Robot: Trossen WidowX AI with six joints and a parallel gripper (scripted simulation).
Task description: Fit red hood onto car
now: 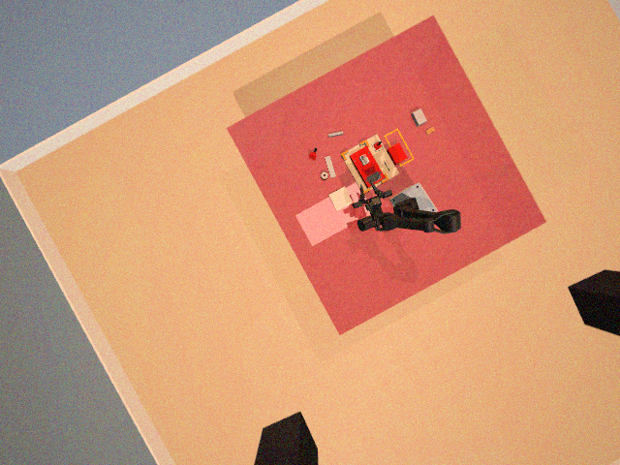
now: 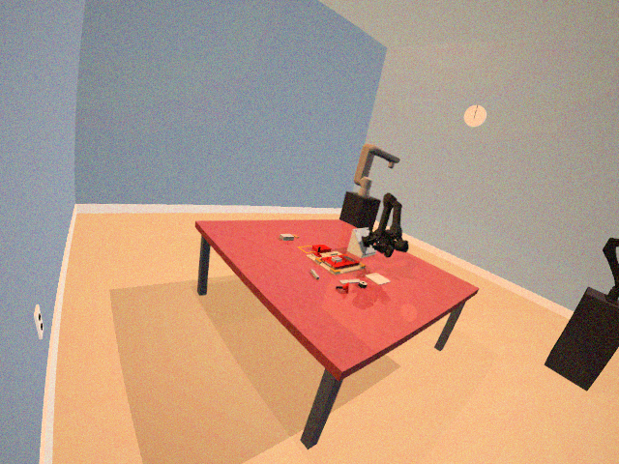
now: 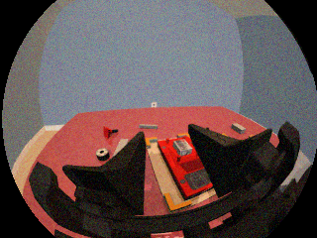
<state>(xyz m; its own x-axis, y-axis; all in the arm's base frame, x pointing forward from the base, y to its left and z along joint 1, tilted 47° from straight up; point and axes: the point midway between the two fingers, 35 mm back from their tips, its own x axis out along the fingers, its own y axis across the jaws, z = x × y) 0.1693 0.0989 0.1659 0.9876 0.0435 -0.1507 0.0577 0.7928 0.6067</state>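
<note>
My gripper tip is 9 cm short of the red hood, 26 cm to the left of it and 14 cm above it. The rest, counted from my gripper tip: black cylinder (17 cm ahead, 19 cm to the right, 12 cm below); then white wheel (14 cm ahead, 14 cm to the left, 15 cm below); then jig (10 cm ahead, 10 cm to the right, 14 cm below).
</note>
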